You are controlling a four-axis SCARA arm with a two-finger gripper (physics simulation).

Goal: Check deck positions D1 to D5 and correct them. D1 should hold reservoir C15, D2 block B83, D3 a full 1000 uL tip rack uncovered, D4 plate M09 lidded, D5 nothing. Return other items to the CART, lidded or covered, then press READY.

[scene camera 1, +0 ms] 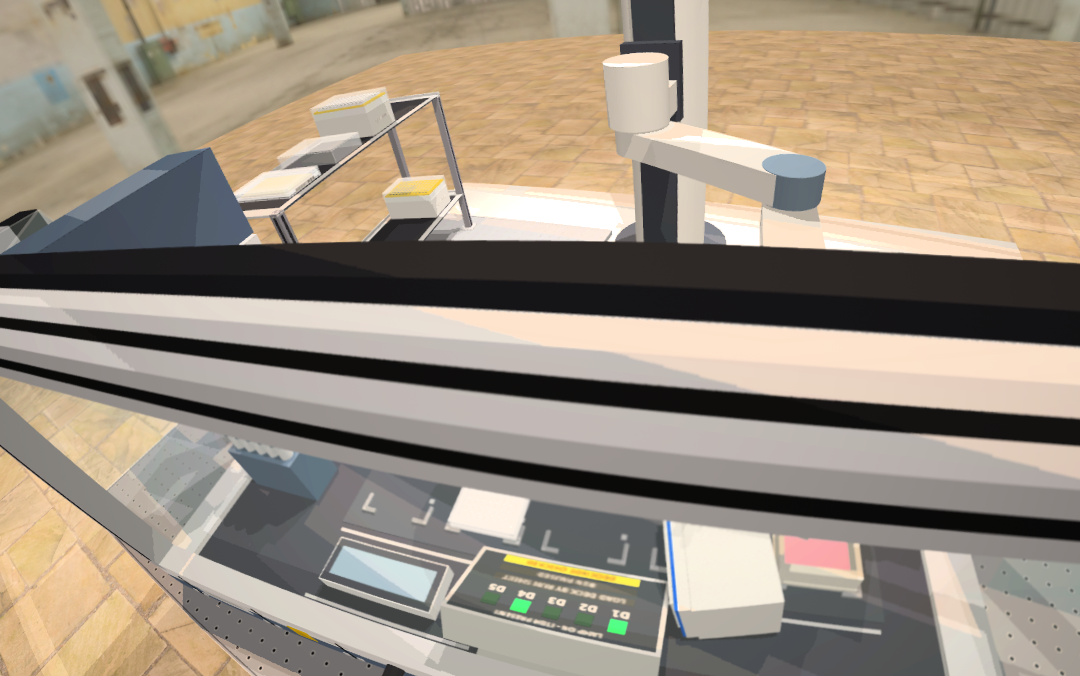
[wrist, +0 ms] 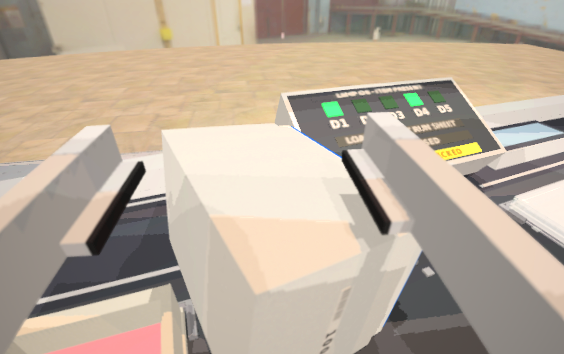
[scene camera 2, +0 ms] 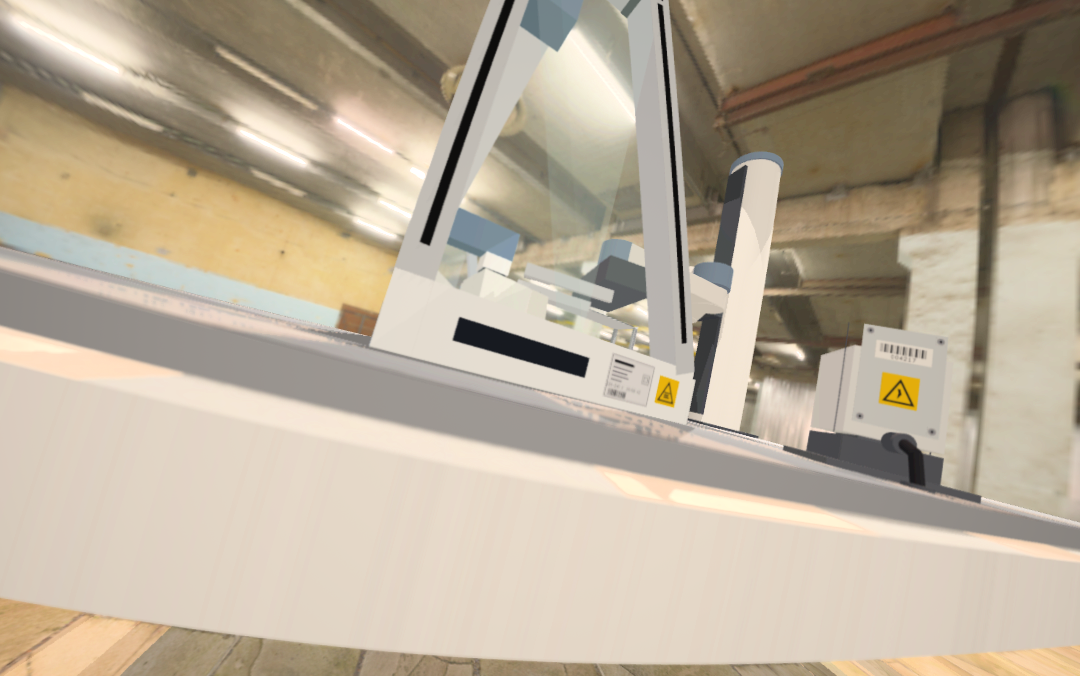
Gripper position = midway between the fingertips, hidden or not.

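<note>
I can see my gripper [wrist: 243, 141] from here. A pink-topped box [wrist: 154, 313] is visible to me too.
</note>
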